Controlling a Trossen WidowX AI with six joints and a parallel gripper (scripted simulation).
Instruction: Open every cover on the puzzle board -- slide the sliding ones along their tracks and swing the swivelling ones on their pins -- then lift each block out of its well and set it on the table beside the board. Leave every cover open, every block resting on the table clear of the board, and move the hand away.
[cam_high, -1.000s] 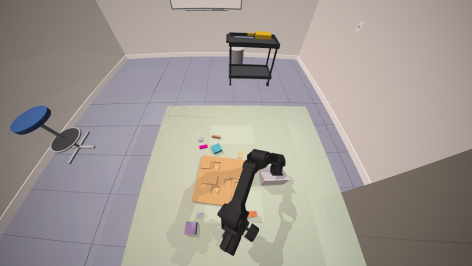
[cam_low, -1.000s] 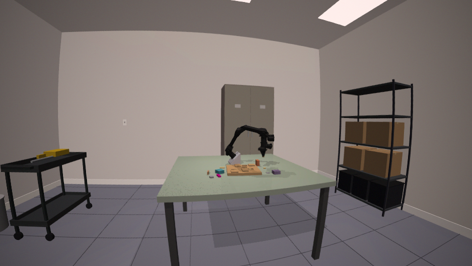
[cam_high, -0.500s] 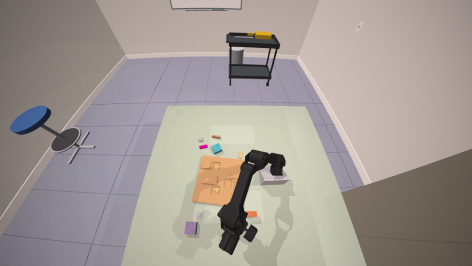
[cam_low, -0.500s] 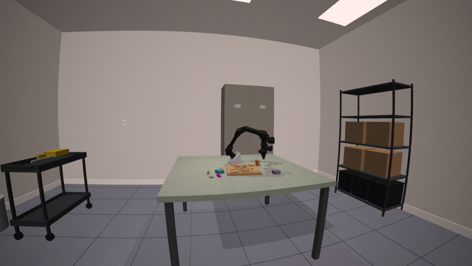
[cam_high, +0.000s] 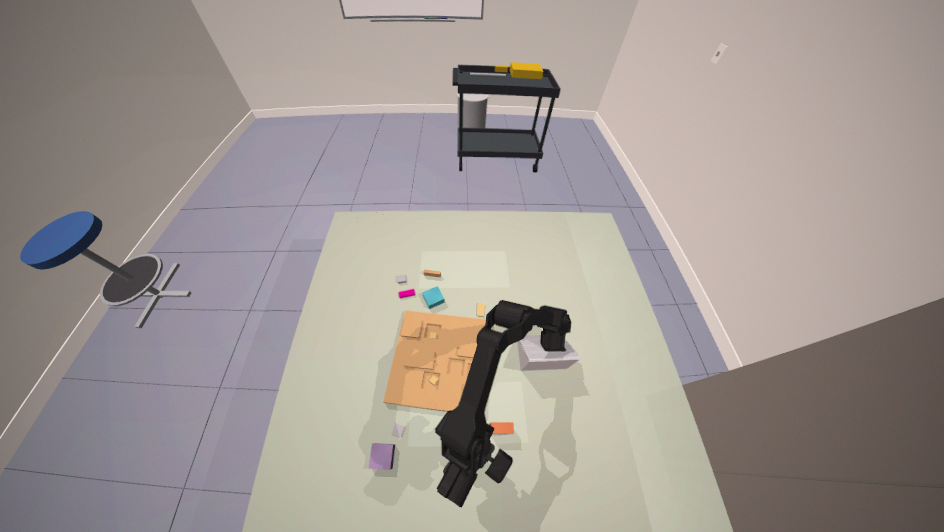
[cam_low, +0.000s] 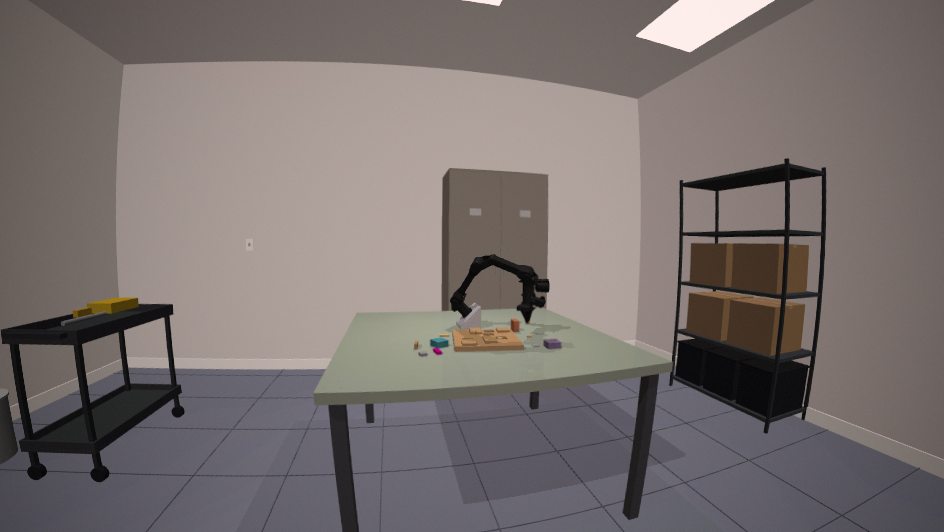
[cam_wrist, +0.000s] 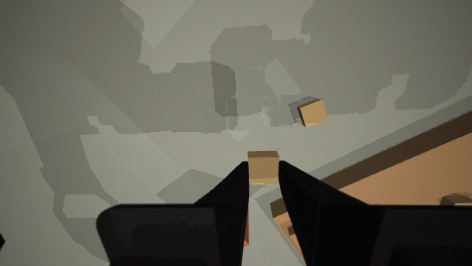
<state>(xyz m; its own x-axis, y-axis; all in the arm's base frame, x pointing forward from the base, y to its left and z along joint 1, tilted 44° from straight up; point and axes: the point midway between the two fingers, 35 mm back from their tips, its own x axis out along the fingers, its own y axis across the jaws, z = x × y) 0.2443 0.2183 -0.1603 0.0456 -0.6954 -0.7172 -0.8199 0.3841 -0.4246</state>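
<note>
The orange block lies 8 cm behind my gripper tip, 4 cm to the right of it and 3 cm below it. From my gripper tip the other things lie so: purple block 24 cm ahead, 4 cm to the left, 5 cm below; then magenta bar 24 cm ahead, 47 cm to the right, 6 cm below; then teal block 14 cm ahead, 45 cm to the right, 5 cm below.
</note>
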